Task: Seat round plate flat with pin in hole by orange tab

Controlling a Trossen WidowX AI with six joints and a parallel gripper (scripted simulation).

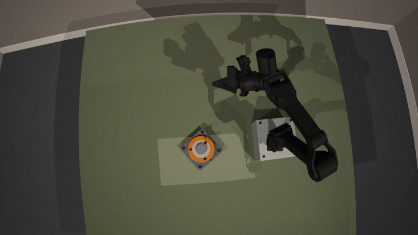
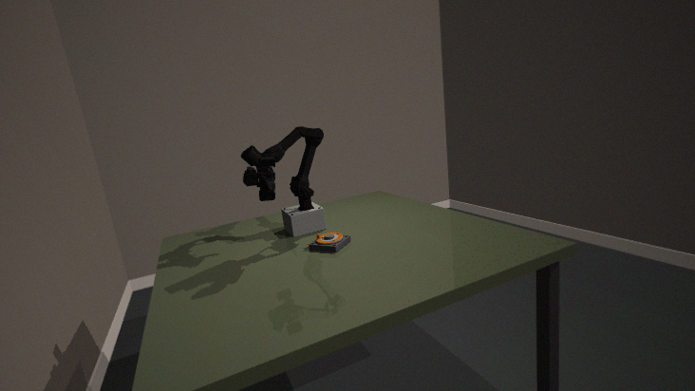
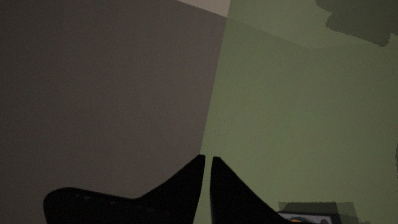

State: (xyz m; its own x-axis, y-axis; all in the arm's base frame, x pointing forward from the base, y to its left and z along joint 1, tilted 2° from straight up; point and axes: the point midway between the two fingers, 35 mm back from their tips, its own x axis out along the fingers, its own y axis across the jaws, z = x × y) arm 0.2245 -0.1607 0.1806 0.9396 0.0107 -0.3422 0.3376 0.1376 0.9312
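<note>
The round plate lies 10 mm ahead of my gripper tip, 180 mm to the left of it and 220 mm below it. Also, from my gripper tip: square grey base 20 mm ahead, 200 mm to the left, 240 mm below.
</note>
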